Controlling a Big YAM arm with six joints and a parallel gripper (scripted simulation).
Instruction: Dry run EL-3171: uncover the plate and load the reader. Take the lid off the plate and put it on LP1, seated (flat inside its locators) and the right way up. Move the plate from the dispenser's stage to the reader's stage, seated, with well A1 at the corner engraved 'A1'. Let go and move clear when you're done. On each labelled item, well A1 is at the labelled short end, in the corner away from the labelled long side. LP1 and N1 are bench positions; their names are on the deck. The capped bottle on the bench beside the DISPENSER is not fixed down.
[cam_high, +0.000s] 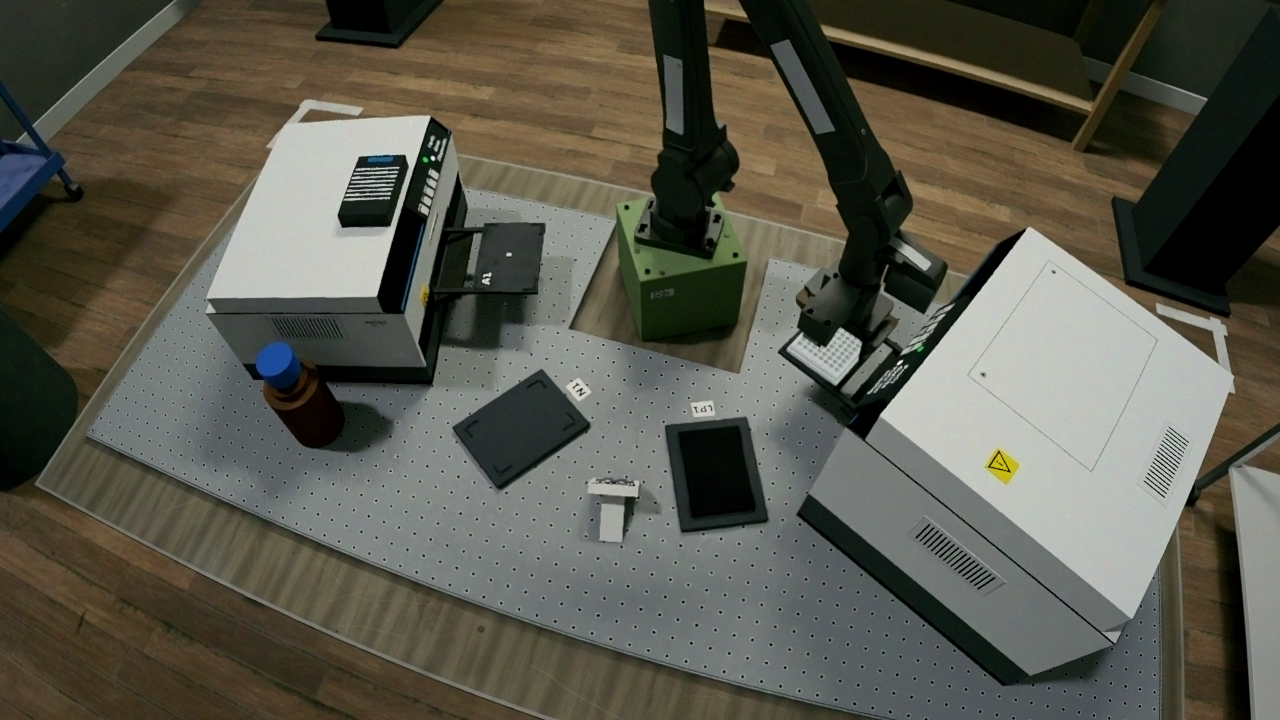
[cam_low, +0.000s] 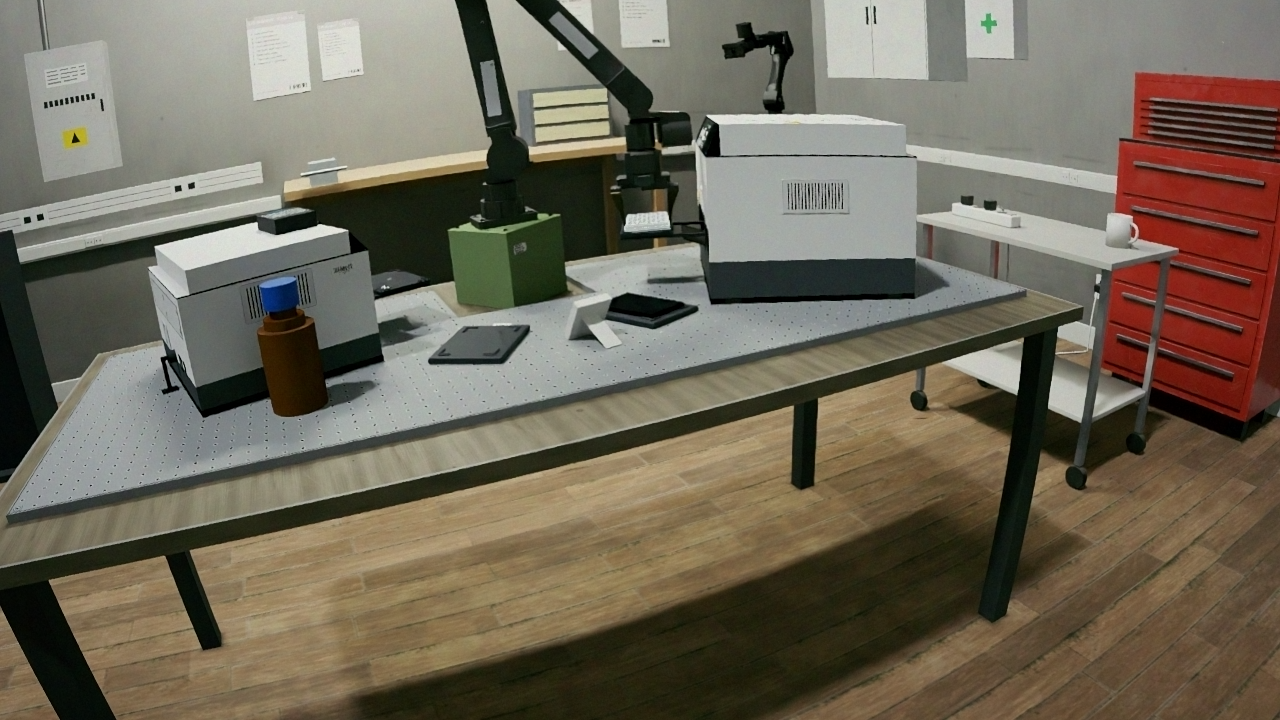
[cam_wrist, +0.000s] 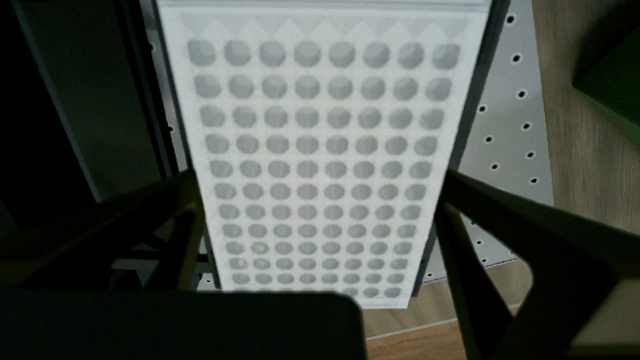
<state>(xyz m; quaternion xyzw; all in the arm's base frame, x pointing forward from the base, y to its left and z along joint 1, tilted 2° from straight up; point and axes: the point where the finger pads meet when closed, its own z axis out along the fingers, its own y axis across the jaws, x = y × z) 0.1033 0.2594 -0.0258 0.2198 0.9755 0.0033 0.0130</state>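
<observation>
The well plate lies right at my hand. From my hand the other things lie so: LP1 pad: 20 cm ahead, 12 cm to the right, 12 cm below; then dark lid: 20 cm ahead, 12 cm to the right, 11 cm below; then N1 nest: 21 cm ahead, 40 cm to the right, 12 cm below.
</observation>
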